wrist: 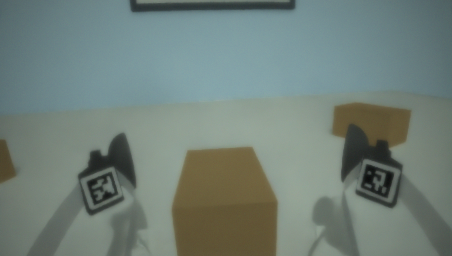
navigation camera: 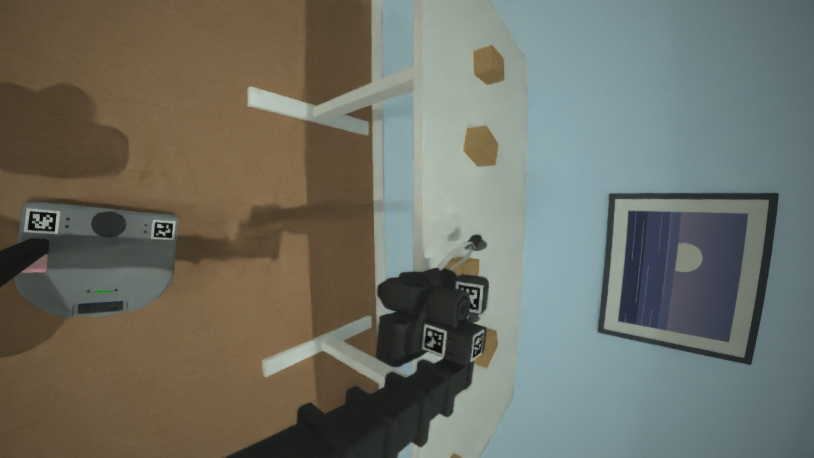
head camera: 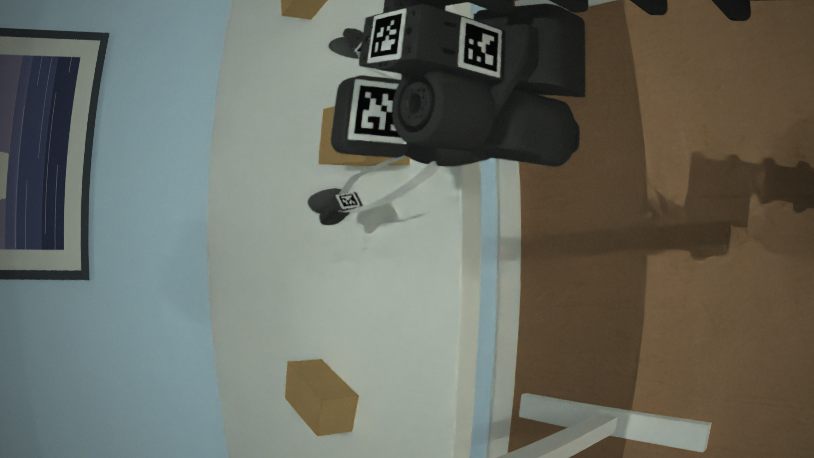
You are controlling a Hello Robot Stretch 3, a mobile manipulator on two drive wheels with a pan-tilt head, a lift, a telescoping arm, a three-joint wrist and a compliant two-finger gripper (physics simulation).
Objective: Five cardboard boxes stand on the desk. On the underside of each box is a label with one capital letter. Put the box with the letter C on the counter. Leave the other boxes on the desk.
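Frame: origin at the robot's base, x ahead, y left, z up, level; millimetres.
Seen in the pictures: gripper, fingertip midpoint: [wrist: 236, 148] [head camera: 328, 120]; robot's base, link origin: [navigation camera: 109, 223].
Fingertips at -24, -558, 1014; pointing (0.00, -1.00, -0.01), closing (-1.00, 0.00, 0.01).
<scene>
Offsets run from my fingertips to a thing's top centre, as dx, dy, dz. "spot": to the spot under its first point. Level surfaces: height alone.
A cardboard box @[+11, +6, -14] [head camera: 326, 136] [navigation camera: 467, 265] [wrist: 225, 202] stands on the white desk @[dz -64] [head camera: 370, 301] [navigation camera: 455, 187] [wrist: 235, 122], partly covered by my wrist in the head and navigation views. My gripper [head camera: 336, 125] [navigation camera: 475, 279] [wrist: 236, 148] is open, its fingers apart on either side of this box and above the desk. Another box @[+321, -49, -14] [head camera: 321, 398] [navigation camera: 481, 146] [wrist: 5, 162] stands to the left. A box @[-216, -196, -14] [head camera: 302, 6] [navigation camera: 487, 348] [wrist: 372, 122] stands to the right. Further boxes are the far-left one @[+551, -64, -14] [navigation camera: 488, 64] and one @[spot: -524, -125, -54] [navigation camera: 455, 456] cut off at the navigation view's bottom edge. No label shows. The counter does not show.
The blue wall [head camera: 153, 170] [navigation camera: 569, 113] [wrist: 225, 55] rises behind the desk, with a framed picture [head camera: 85, 153] [navigation camera: 604, 262] [wrist: 212, 7] on it. White desk legs [head camera: 671, 430] [navigation camera: 278, 105] stand on the brown floor @[dz -1014] [head camera: 711, 319] [navigation camera: 227, 45]. My base [navigation camera: 108, 256] is at the navigation view's left.
</scene>
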